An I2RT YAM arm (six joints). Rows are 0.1 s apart.
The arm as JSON. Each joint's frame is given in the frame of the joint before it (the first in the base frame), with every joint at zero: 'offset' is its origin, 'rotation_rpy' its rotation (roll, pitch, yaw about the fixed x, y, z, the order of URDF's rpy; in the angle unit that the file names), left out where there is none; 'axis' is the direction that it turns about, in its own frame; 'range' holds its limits. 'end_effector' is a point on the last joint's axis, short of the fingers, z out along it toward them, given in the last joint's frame.
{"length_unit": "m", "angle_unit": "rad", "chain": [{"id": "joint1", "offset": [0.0, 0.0, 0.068], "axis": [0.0, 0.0, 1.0], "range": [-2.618, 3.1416]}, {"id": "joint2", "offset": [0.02, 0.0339, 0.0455], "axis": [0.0, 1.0, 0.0], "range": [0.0, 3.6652]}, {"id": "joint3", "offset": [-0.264, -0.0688, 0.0], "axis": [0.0, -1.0, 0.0], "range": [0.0, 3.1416]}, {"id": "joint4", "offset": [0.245, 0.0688, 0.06], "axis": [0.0, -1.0, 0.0], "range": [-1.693, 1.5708]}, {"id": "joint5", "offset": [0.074, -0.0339, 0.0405], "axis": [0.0, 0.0, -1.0], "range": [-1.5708, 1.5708]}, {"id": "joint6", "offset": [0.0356, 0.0, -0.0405], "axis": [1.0, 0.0, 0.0], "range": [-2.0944, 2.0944]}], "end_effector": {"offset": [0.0, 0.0, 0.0], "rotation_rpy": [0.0, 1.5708, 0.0]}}
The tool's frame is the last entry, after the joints.
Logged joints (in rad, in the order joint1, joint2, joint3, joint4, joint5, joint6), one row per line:
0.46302, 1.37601, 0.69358, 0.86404, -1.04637, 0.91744
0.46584, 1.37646, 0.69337, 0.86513, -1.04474, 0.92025
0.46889, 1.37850, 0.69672, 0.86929, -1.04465, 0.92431
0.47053, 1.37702, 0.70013, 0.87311, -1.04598, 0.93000
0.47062, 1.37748, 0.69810, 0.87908, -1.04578, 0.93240
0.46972, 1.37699, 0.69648, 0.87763, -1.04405, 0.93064
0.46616, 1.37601, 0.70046, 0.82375, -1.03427, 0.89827
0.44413, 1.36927, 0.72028, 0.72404, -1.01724, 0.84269
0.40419, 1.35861, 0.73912, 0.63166, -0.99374, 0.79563
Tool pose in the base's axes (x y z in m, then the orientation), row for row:
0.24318, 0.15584, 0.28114, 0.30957, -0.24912, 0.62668, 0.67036
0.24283, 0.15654, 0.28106, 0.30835, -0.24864, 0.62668, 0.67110
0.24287, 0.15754, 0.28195, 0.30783, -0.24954, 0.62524, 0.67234
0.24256, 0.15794, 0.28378, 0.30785, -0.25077, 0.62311, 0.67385
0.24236, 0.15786, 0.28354, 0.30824, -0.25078, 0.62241, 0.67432
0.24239, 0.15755, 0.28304, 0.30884, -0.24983, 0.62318, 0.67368
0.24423, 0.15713, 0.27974, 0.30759, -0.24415, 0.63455, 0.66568
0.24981, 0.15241, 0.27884, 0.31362, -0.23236, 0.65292, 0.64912
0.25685, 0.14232, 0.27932, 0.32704, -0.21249, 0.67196, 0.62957
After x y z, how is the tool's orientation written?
As a quaternion, w x y z.
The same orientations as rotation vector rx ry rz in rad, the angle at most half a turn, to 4 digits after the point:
-0.6581, 1.6556, 1.7710
-0.6573, 1.6566, 1.7740
-0.6598, 1.6532, 1.7778
-0.6631, 1.6476, 1.7818
-0.6630, 1.6454, 1.7826
-0.6603, 1.6470, 1.7804
-0.6456, 1.6781, 1.7604
-0.6126, 1.7215, 1.7115
-0.5566, 1.7601, 1.6490

